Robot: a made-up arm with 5 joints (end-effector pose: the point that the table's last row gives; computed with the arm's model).
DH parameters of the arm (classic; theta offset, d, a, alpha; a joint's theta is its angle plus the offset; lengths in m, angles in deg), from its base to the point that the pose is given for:
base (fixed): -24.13 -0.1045 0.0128 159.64
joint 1: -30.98 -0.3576 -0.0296 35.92
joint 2: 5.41 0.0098 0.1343 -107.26
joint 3: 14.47 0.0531 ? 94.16
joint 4: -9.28 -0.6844 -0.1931 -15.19
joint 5: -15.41 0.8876 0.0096 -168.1
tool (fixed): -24.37 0.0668 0 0
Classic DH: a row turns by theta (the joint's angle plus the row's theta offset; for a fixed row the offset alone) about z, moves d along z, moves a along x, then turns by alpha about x.
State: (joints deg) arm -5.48 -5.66 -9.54 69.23 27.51
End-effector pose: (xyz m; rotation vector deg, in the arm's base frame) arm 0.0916 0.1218 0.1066 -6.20 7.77 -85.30
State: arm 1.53 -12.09 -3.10 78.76 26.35
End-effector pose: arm 0.1149 0.1763 0.1093 2.64 1.70 -94.43
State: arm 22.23 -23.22 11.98 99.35 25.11
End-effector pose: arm 0.2137 0.2614 0.1462 27.19 -13.04 -119.50
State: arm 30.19 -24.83 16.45 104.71 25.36
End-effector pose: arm 0.2545 0.2633 0.1669 35.70 -18.82 -128.47
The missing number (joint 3, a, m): 0.2351
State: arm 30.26 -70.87 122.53 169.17 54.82
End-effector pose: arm -0.2376 0.2642 0.4446 119.74 99.21 -54.65
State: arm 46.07 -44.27 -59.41 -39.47 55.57
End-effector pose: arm 0.3374 -0.2508 0.0473 -4.15 20.63 -19.69
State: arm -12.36 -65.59 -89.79 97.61 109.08
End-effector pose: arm -0.1038 0.1948 0.2238 -58.33 -73.12 -97.15
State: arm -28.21 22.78 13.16 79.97 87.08
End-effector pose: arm 0.1001 0.1647 0.0693 -10.28 -17.77 -157.85
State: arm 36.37 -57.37 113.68 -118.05 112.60
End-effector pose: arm -0.1710 0.0423 0.6771 23.77 -145.51 51.35
